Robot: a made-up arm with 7 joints. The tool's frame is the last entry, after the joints. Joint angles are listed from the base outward.
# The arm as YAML. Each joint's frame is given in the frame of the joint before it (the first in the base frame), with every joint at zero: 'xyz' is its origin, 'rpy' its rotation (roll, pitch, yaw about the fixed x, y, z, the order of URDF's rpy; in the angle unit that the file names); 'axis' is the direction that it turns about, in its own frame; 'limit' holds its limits. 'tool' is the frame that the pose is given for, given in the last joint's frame.
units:
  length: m
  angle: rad
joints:
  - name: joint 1
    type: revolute
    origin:
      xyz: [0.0, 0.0, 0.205]
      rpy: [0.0, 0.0, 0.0]
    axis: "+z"
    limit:
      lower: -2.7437
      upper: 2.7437
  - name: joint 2
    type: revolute
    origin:
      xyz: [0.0, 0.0, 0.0]
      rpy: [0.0, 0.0, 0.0]
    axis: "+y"
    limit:
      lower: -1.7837
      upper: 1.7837
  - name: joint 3
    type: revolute
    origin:
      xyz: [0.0, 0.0, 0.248]
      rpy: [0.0, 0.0, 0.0]
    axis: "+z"
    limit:
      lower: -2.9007
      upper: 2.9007
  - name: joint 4
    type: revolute
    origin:
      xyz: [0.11, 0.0, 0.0]
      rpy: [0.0, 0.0, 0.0]
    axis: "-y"
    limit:
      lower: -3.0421
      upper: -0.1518
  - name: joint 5
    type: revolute
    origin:
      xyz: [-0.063, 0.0, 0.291]
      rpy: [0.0, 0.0, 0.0]
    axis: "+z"
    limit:
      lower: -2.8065
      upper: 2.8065
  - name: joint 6
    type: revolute
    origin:
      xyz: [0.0, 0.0, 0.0]
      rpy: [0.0, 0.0, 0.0]
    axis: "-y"
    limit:
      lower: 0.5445
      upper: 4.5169
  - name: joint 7
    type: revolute
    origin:
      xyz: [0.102, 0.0, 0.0]
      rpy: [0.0, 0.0, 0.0]
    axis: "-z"
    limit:
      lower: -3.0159
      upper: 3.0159
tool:
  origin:
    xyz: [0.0, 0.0, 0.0]
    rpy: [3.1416, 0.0, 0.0]
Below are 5 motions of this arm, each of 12 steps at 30 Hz.
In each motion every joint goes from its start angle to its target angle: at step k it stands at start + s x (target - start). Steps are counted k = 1, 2, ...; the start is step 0. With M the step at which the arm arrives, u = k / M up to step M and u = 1 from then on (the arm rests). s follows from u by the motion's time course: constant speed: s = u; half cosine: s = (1 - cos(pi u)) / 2; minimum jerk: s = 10 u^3 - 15 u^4 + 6 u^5.
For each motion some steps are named. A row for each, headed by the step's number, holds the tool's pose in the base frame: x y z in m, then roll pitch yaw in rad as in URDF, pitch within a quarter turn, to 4 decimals.
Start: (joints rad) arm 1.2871 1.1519 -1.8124 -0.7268 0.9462 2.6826 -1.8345
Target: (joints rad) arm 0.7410 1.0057 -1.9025 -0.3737 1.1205 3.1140 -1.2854
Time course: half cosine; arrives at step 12
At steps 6, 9, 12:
6: 0.3602 0.3009 0.5936 1.1942 0.4048 1.6736
9: 0.3580 0.2390 0.6075 1.0119 0.2391 1.6899
12: 0.3547 0.2147 0.6108 0.9398 0.1873 1.7139

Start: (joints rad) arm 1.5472 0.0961 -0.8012 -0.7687 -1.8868 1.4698 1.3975
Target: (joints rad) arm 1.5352 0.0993 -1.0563 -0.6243 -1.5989 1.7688 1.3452
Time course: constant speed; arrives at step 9
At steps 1, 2, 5, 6, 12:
1: 0.2554 0.2671 0.7603 -1.1924 -0.9148 -2.9777
2: 0.2562 0.2597 0.7639 -1.1929 -0.9147 -2.9624
5: 0.2557 0.2376 0.7744 -1.1877 -0.9062 -2.9206
6: 0.2546 0.2304 0.7779 -1.1832 -0.9008 -2.9084
12: 0.2484 0.2093 0.7880 -1.1605 -0.8775 -2.8787

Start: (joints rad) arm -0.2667 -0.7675 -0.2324 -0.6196 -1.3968 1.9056 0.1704
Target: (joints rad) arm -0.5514 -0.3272 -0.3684 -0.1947 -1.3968 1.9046 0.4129
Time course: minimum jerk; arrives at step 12
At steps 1, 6, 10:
1: -0.2182 0.0266 0.8331 -1.0264 -1.1864 2.3132
6: -0.1548 0.0369 0.8484 -1.1267 -1.0920 2.2002
10: -0.0889 0.0382 0.8516 -1.1386 -0.9889 2.0180

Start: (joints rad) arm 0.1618 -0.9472 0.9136 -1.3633 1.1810 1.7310 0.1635
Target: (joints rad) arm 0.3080 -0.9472 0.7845 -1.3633 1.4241 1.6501 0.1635
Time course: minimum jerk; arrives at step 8
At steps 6, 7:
6: -0.2110 0.2895 0.7116 -2.4755 -0.7246 1.2955
7: -0.2116 0.2843 0.7142 -2.4537 -0.7231 1.3042

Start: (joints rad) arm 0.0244 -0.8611 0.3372 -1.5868 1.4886 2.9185 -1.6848
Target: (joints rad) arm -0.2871 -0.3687 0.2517 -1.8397 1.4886 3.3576 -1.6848
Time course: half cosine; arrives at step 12
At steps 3, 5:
3: 0.0892 0.0371 0.7239 0.6720 -0.7341 2.8556
5: 0.1526 0.0137 0.6944 0.6549 -0.8994 2.6960

